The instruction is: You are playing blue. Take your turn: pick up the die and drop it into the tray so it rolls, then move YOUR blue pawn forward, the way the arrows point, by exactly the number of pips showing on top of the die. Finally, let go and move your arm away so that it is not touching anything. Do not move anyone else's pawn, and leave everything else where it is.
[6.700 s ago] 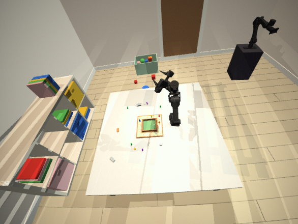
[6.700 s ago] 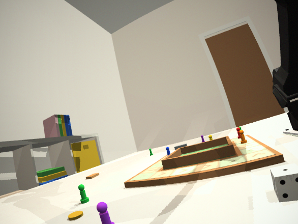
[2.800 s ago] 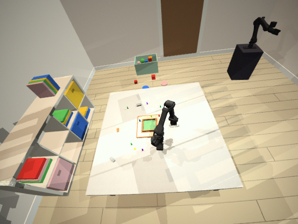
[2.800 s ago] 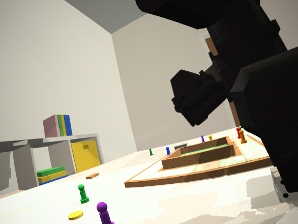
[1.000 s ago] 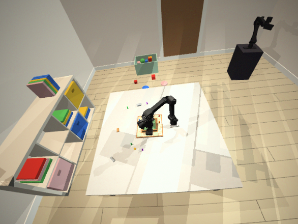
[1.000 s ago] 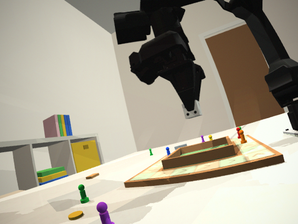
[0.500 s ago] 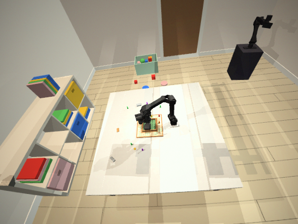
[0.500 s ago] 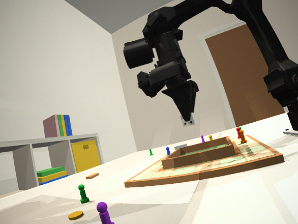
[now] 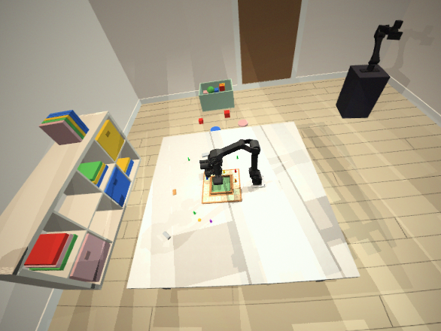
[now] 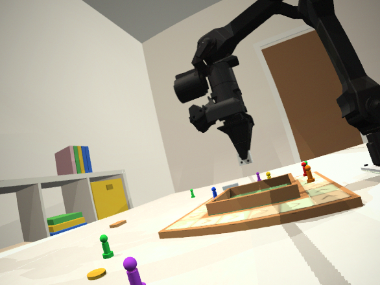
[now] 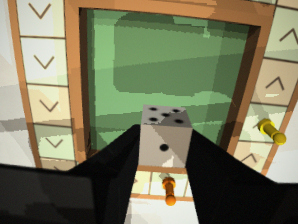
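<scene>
Right now my gripper tip is 12 cm short of the blue pawn, 6 cm to the left of it and 6 cm above it. From my gripper tip the other things lie so: orange pawn 11 cm behind, 6 cm below, 4 cm to the right; then green tray floor 8 cm below; then white die right at my gripper tip.
</scene>
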